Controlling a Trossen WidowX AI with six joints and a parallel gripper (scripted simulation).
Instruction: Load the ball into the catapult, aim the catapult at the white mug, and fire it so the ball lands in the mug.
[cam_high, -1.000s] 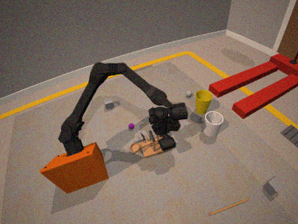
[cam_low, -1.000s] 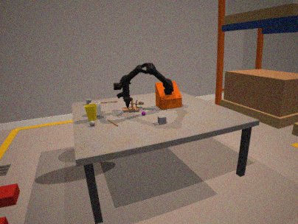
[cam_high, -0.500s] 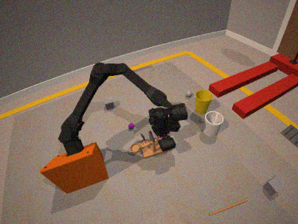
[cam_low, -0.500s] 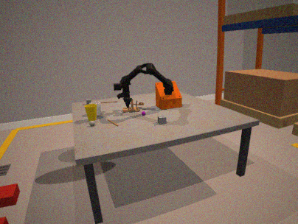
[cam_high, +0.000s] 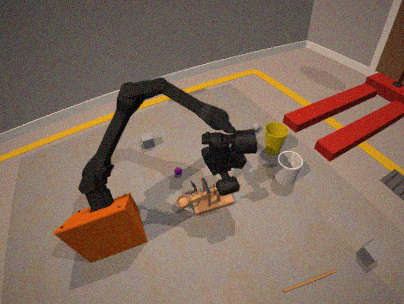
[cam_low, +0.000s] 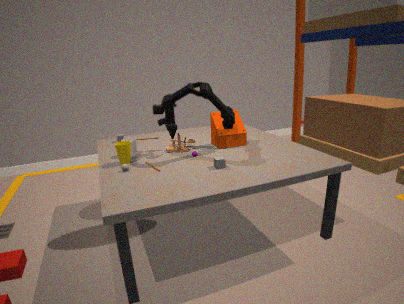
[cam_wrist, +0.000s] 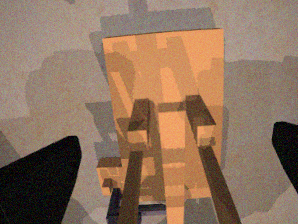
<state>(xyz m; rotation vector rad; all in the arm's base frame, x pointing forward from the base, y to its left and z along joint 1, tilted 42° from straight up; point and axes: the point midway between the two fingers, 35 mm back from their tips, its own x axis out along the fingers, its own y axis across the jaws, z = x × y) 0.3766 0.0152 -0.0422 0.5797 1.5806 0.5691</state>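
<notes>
The purple ball is 17 cm to the left of my gripper tip, 11 cm behind it and 7 cm below it. From my gripper tip the other things lie so: wooden catapult 7 cm behind, 4 cm below, 2 cm to the left; white mug 28 cm ahead, 6 cm below, 1 cm to the right; yellow cup 31 cm ahead, 14 cm to the left, 6 cm below.
</notes>
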